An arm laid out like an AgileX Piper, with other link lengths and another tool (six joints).
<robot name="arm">
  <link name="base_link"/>
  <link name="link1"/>
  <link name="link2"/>
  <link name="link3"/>
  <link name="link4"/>
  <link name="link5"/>
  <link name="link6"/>
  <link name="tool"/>
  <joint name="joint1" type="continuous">
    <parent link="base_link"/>
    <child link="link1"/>
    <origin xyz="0 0 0.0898"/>
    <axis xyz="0 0 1"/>
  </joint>
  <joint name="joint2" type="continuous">
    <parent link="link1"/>
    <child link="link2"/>
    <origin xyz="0 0 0" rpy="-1.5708 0 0"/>
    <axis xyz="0 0 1"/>
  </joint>
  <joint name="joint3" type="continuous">
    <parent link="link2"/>
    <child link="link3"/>
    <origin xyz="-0.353 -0.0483 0"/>
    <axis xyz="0 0 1"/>
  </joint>
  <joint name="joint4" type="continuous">
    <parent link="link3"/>
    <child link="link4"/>
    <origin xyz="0.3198 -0.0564 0" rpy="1.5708 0 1.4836"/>
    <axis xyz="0 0 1"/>
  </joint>
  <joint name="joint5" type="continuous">
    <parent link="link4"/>
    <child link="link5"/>
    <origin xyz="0 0 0" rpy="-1.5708 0 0"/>
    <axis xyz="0 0 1"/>
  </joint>
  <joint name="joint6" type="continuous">
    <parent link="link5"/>
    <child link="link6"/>
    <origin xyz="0 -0.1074 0" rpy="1.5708 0 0"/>
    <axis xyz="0 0 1"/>
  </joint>
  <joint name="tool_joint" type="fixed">
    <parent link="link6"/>
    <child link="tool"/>
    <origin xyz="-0.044 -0.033 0.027" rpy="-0.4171 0 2.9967"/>
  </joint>
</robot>
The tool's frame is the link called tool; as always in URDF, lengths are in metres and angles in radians. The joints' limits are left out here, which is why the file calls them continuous.
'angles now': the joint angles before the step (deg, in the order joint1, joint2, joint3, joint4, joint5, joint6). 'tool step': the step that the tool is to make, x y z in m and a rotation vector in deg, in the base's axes. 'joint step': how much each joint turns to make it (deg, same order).
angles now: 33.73 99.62 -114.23 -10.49 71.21 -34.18
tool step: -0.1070 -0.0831 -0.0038 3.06 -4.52 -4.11
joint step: -0.12 -24.57 30.18 -3.83 -10.00 6.68
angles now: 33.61 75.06 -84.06 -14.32 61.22 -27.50
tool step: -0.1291 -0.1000 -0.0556 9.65 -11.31 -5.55
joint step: -0.05 -30.81 33.84 -7.64 -15.20 13.65
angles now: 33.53 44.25 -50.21 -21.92 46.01 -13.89
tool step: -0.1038 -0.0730 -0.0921 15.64 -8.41 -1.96
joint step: -0.07 -31.89 25.36 0.00 -7.04 10.38
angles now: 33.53 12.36 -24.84 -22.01 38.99 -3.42
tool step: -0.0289 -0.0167 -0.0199 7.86 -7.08 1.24
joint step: 0.04 -11.63 6.22 0.77 -4.57 2.64
